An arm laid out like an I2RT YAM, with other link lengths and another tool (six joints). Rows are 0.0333 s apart.
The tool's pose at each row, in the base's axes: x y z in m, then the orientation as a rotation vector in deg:
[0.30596 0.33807 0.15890 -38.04 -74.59 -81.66]
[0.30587 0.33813 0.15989 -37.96 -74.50 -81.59]
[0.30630 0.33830 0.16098 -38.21 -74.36 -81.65]
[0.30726 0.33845 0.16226 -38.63 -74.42 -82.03]
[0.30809 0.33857 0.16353 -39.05 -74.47 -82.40]
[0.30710 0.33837 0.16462 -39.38 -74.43 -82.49]
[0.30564 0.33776 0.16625 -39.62 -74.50 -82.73]
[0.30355 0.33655 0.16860 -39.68 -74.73 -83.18]
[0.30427 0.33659 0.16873 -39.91 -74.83 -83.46]
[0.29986 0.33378 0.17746 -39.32 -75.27 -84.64]
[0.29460 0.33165 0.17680 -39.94 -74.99 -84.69]
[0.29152 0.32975 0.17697 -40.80 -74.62 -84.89]
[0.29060 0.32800 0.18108 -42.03 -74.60 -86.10]
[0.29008 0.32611 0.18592 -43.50 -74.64 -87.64]
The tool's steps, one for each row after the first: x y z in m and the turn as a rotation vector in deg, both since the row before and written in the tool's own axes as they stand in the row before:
[0.00090 0.00028 0.00033 0.05 0.11 0.07]
[0.00080 0.00081 0.00034 -0.21 -0.06 0.11]
[0.00082 0.00136 0.00024 -0.41 -0.30 -0.16]
[0.00086 0.00123 0.00025 -0.40 -0.30 -0.15]
[0.00134 -0.00055 0.00030 -0.23 -0.18 0.06]
[0.00210 -0.00085 0.00015 -0.23 -0.20 -0.13]
[0.00313 -0.00124 -0.00012 -0.21 -0.19 -0.41]
[-0.00012 0.00072 -0.00008 -0.24 -0.21 -0.17]
[0.01010 -0.00122 0.00037 -0.24 0.06 -1.24]
[0.00183 -0.00529 -0.00115 -0.43 -0.21 0.30]
[0.00175 -0.00295 -0.00118 -0.67 -0.31 0.31]
[0.00451 0.00051 -0.00049 -1.30 -0.78 -0.47]
[0.00505 0.00120 -0.00055 -1.58 -0.98 -0.68]

